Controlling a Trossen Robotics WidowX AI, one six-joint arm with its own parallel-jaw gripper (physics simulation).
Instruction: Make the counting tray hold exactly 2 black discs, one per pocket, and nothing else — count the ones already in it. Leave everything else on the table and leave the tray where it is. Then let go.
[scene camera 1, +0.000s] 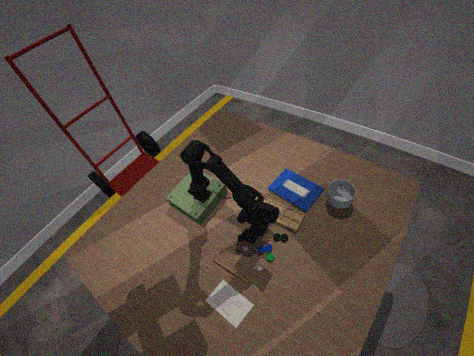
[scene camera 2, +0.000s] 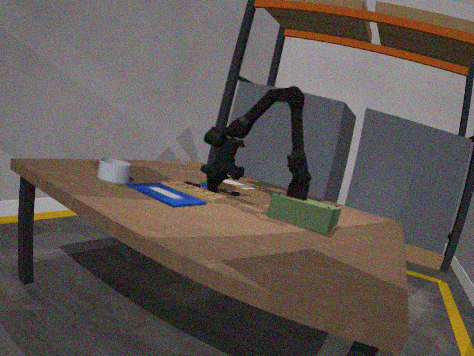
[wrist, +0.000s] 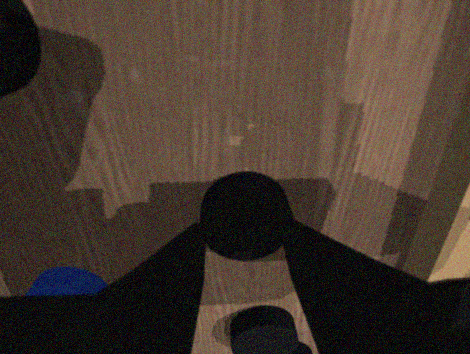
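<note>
My gripper (scene camera 1: 247, 237) (scene camera 2: 214, 184) (wrist: 244, 232) is shut on a black disc (wrist: 245, 207) and holds it low over the wooden table, just in front of the counting tray. The wooden counting tray (scene camera 1: 293, 216) (scene camera 2: 190, 187) lies beside the blue book; its visible pockets look empty and the arm hides its near end. Two more black discs (scene camera 1: 276, 237) (scene camera 1: 284, 237) lie on the table by the tray's front edge. One black disc (wrist: 263, 326) shows at the bottom of the wrist view.
Two blue discs (scene camera 1: 260, 249) (scene camera 1: 268, 247), a green disc (scene camera 1: 270, 257) and two small white discs (scene camera 1: 245, 248) (scene camera 1: 259, 268) lie nearby. A thin stick (scene camera 1: 232, 271), a paper sheet (scene camera 1: 229, 303), a blue book (scene camera 1: 295, 188) (scene camera 2: 165, 194), a grey bowl (scene camera 1: 341, 193) (scene camera 2: 113, 170) and the green arm base (scene camera 1: 182, 201) (scene camera 2: 303, 212) share the table.
</note>
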